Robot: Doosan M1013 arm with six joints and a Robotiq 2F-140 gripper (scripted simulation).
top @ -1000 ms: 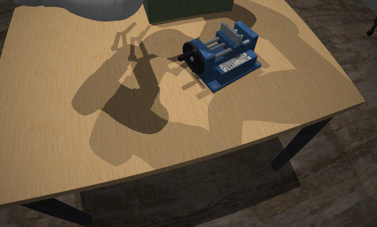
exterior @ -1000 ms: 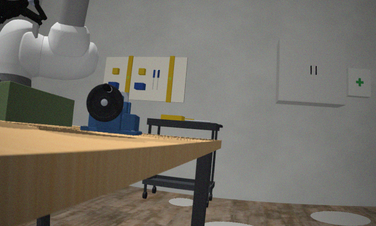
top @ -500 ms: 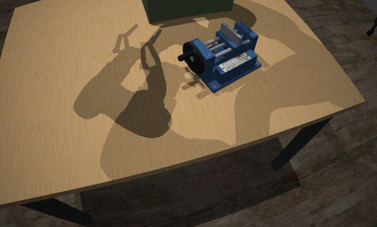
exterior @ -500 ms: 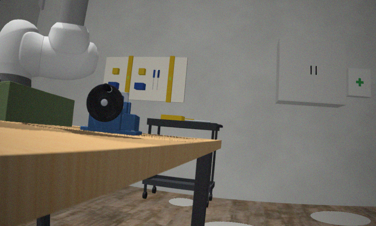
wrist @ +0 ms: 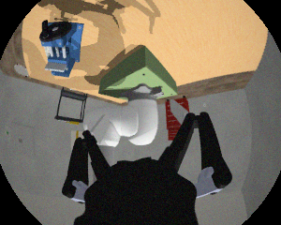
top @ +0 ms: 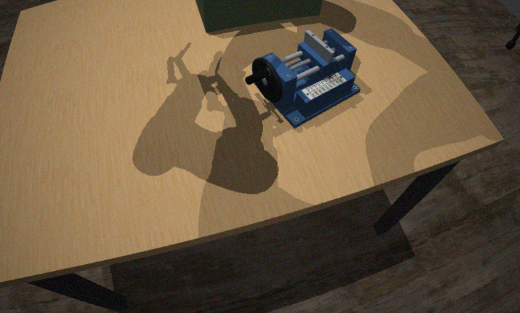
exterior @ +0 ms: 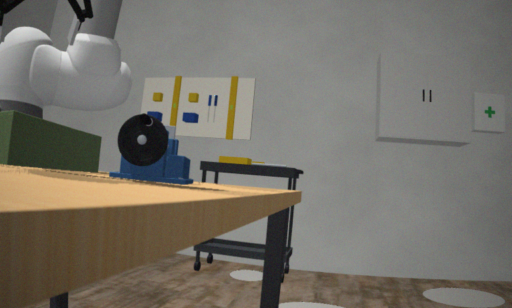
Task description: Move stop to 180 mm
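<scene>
Right now the handwheel is 26 cm ahead of my hand, 5 cm to the left of it and 17 cm below it. From my hand the other things lie so: stop plate 23 cm ahead, 19 cm to the left, 18 cm below.
</scene>
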